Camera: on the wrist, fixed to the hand. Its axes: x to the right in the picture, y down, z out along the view.
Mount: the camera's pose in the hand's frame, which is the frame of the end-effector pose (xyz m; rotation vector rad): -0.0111 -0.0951 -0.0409 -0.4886 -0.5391 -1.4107
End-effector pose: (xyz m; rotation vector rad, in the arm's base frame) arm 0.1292 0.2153 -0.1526 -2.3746 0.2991 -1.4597
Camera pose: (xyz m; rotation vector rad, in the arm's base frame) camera 0.0880 0.2997 -0.1077 2.0919 0.9860 0.6206
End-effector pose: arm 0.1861 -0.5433 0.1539 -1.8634 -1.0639 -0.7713
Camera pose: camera 0.0926 -0.5557 0.1980 1.1897 2.2802 1.1191
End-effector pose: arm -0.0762 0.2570 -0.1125 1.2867 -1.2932 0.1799
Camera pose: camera 0.0124 0.2592 -0.1671 1.5502 -0.5018 -1.4472
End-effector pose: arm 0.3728 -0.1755 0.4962 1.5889 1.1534 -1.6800
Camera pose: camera 0.3141 -0.0964 0.5298 -0.2129 2.2991 -2.0391
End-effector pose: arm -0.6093 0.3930 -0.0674 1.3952 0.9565 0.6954
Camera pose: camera -0.6628 0.3949 -0.1567 0.2112 0.9675 -0.4859
